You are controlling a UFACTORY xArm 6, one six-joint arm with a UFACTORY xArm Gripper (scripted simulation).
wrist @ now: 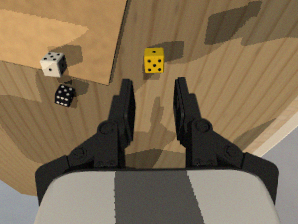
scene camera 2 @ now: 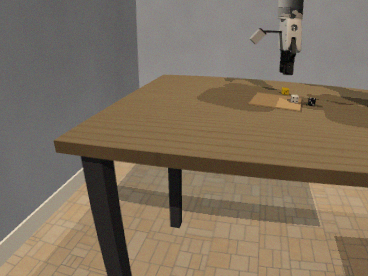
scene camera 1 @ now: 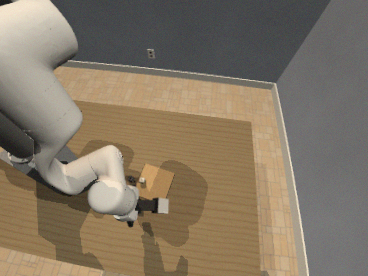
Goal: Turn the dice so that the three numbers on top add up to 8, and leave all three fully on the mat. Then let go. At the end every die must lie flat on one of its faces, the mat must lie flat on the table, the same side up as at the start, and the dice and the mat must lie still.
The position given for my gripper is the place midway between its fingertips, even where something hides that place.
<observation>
In view: my gripper (scene camera 2: 285, 73) and a tan mat (scene camera 1: 157, 181).
My gripper is seen too in the wrist view (wrist: 154, 91).
</observation>
